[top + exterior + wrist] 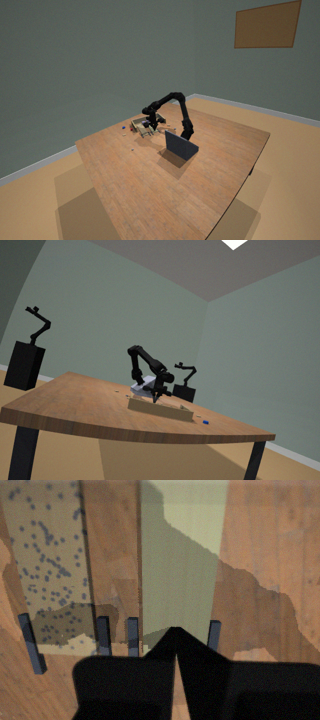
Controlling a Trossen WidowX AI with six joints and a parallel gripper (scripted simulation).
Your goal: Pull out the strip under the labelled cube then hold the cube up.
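The small tan block is 90 mm to the right of my gripper tip and 80 mm behind it. From my gripper tip the other things lie so: red piece: 180 mm ahead, 160 mm to the left, 10 mm above; then small blue piece: 290 mm ahead, 200 mm to the left.
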